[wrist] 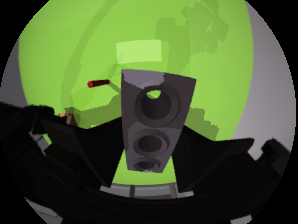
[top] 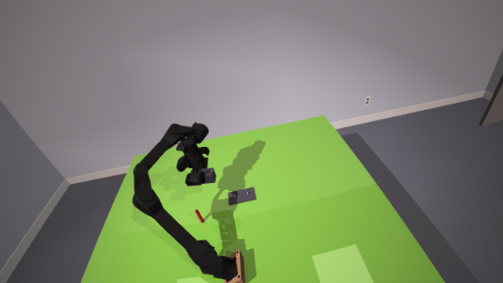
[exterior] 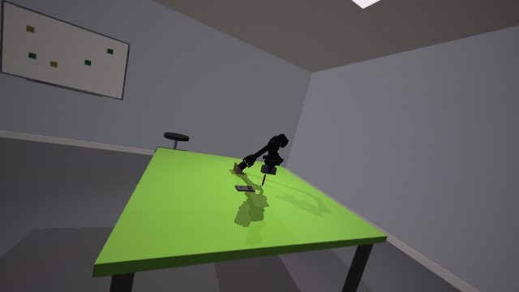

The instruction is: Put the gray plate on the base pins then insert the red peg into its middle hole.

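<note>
My gripper tip is now 13 cm to the left of the base, 13 cm above it and 2 cm past it. From my gripper tip the other things lie so: gray plate: 3 cm above; then red peg: 11 cm behind, 10 cm below, 5 cm to the left.
</note>
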